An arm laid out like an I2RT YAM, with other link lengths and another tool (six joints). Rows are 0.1 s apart.
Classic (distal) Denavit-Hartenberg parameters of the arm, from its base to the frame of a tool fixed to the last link. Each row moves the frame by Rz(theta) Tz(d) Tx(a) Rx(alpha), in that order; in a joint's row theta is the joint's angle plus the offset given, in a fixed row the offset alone. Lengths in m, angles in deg.
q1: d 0.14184, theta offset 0, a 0.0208, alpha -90
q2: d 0, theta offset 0, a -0.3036, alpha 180
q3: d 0, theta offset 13.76, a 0.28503, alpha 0
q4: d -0.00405, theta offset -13.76, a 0.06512, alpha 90
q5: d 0.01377, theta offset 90, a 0, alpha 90
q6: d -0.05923, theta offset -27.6, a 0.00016, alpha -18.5
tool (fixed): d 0.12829, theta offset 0, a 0, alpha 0
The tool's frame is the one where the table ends.
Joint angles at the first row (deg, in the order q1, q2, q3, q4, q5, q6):
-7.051, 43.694, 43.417, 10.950, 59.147, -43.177
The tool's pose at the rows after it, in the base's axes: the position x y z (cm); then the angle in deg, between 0 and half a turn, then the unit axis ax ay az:
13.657 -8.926 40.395 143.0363 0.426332 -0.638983 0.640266
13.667 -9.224 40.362 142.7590 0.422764 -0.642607 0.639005
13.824 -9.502 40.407 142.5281 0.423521 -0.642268 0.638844
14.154 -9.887 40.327 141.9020 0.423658 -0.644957 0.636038
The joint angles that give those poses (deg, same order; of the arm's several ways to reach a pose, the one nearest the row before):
-8.046, 44.013, 43.661, 10.898, 59.151, -43.024
-9.191, 44.283, 43.726, 10.896, 58.648, -42.649
-10.134, 44.775, 43.959, 10.898, 57.785, -42.583
-11.316, 45.814, 44.197, 11.069, 57.220, -42.369

